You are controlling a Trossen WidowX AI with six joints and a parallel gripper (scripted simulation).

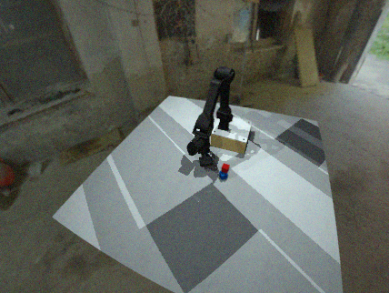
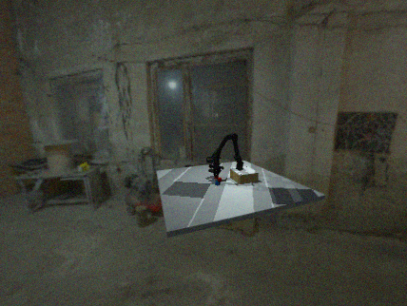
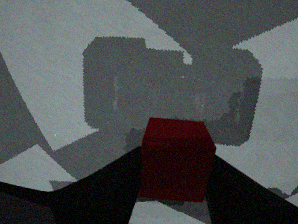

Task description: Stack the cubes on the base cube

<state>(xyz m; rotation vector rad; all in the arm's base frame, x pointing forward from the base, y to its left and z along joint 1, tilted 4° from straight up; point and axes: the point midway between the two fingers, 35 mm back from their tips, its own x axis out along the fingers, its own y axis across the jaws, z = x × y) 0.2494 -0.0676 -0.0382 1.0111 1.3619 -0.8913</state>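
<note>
The blue base cube lies 110 mm to the left of my gripper tip, 50 mm ahead of it and 20 mm below it.
</note>
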